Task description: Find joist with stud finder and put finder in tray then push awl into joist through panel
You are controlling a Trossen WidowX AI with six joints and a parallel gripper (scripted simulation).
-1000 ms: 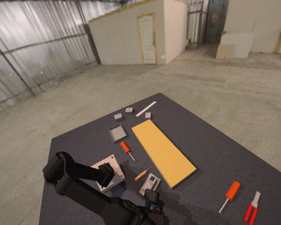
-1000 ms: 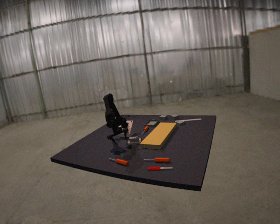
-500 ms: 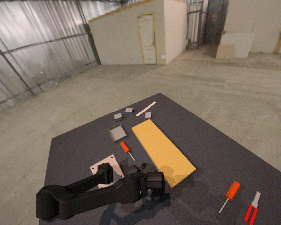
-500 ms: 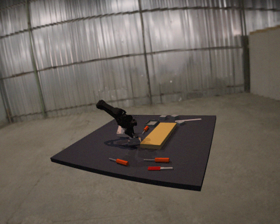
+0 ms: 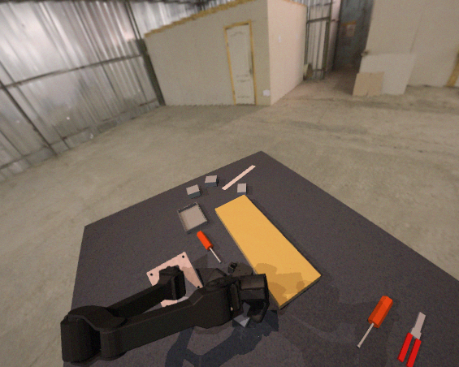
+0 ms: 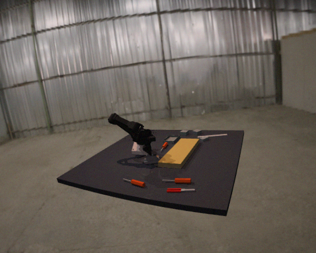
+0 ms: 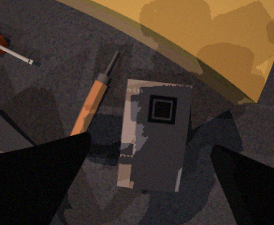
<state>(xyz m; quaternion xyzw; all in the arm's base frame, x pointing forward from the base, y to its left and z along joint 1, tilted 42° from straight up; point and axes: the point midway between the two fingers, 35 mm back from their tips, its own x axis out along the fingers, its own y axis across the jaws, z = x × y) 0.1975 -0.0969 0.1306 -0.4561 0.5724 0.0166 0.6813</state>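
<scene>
The grey stud finder lies 1 cm ahead of my gripper tip and 3 cm below it. The rest, counted from my gripper tip: awl 8 cm to the left, 7 cm below; then grey tray 8 cm behind, 48 cm to the left, 6 cm below; then square light 3 cm ahead, 1 cm to the left, 2 cm below.
</scene>
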